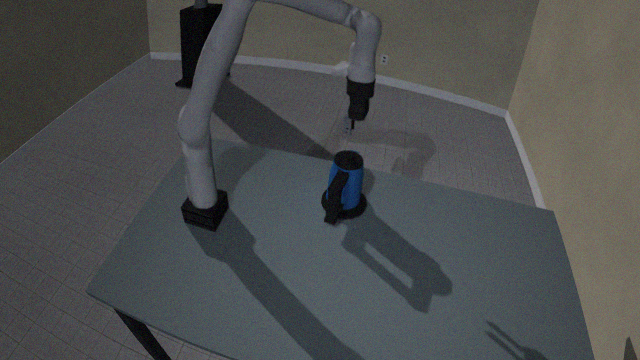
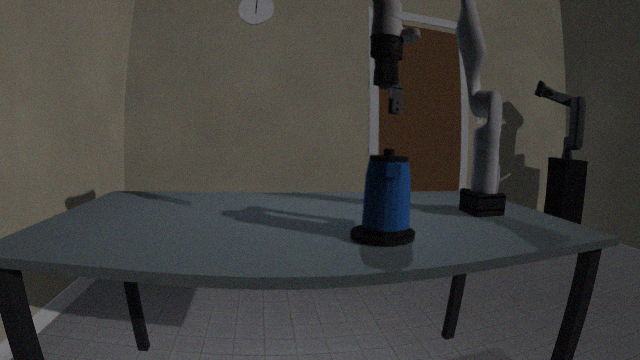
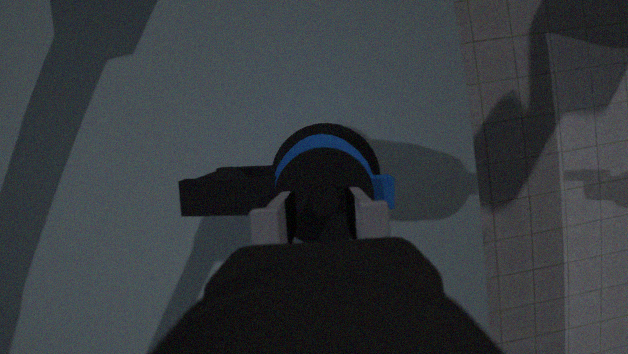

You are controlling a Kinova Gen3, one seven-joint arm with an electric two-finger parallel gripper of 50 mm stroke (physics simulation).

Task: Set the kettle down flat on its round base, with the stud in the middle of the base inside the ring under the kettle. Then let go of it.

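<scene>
The blue kettle (image 1: 354, 186) (image 2: 387, 197) (image 3: 323, 141) with black lid and black handle (image 1: 336, 190) (image 3: 227, 192) stands upright on its black round base (image 1: 360, 208) (image 2: 382, 237) (image 3: 326, 128). It looks level, with no visible tilt or gap at the base. The stud and the ring are hidden beneath the kettle. My gripper (image 1: 349, 132) (image 2: 395, 112) (image 3: 321, 208) is open and empty, pointing down. It hangs above the lid, clear of the lid's knob (image 2: 389, 152).
The kettle and base stand on the grey-blue table (image 1: 280, 280) (image 2: 165, 250), near one table edge. The arm's black mount (image 1: 205, 212) (image 2: 482, 203) stands on the same table. A dark pedestal (image 1: 192, 45) (image 2: 565, 187) with another arm stands on the floor beyond the table.
</scene>
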